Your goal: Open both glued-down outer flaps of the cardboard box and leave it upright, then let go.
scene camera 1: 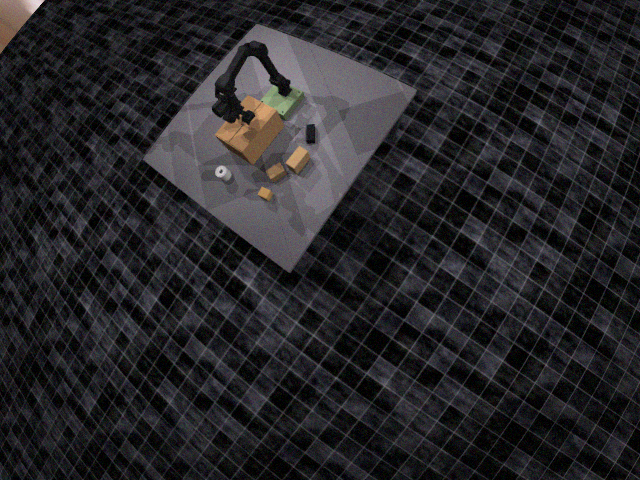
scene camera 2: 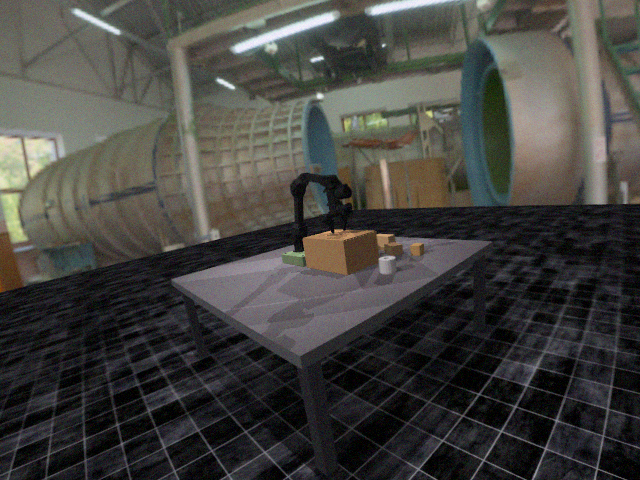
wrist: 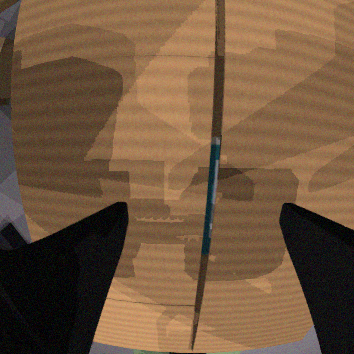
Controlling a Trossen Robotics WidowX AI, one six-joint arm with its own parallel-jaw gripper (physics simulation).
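Places are measured from the arm's base along level axes (x back, y left, z down), in centimetres.
Where they show: gripper, fingertip midpoint: [scene camera 1: 244,121] [scene camera 2: 339,232] [wrist: 206,212]; arm's base, link origin: [scene camera 1: 285,91] [scene camera 2: 300,250].
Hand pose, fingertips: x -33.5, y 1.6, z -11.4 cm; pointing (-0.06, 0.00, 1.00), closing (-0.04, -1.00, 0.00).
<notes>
Each offset is from my fingertips to the top centre of the thing. "*": to the spot under its first point. Level surfaces: height alone.
The cardboard box {dx +0.4, dy -0.3, dz +1.0 cm} [scene camera 1: 262,140] [scene camera 2: 325,253] [wrist: 165,105] stands upright on the table. Its two outer flaps lie flat across the top. In the wrist view, the left flap {* dx -2.3, dy +7.0, dz +1.0 cm} [wrist: 65,150] and right flap {* dx -4.3, dy -3.8, dz +1.0 cm} [wrist: 290,120] meet at a narrow, near-vertical seam. A teal and white strip {dx +0.4, dy -0.3, dz +2.6 cm} [wrist: 212,195] shows inside the seam. My gripper [scene camera 1: 245,119] [scene camera 2: 339,229] [wrist: 206,212] is open and empty, pointing down close above the box top, one finger on each side of the seam. Whether the fingertips touch the flaps cannot be told.
A green block [scene camera 1: 291,104] [scene camera 2: 293,258] is at the arm's base. A white cylinder {dx -28.5, dy +0.2, dz +10.5 cm} [scene camera 1: 222,174] [scene camera 2: 386,266], a black block {dx +19.0, dy +28.2, dz +13.2 cm} [scene camera 1: 310,133] and tan blocks {dx +1.0, dy +33.7, dz +8.6 cm} [scene camera 1: 298,159] {dx -10.9, dy +27.0, dz +11.6 cm} [scene camera 1: 276,172] {dx -24.0, dy +29.8, dz +11.6 cm} [scene camera 1: 265,193] stand around the box on the grey table {dz +16.5 cm} [scene camera 1: 361,103] [scene camera 2: 258,299].
</notes>
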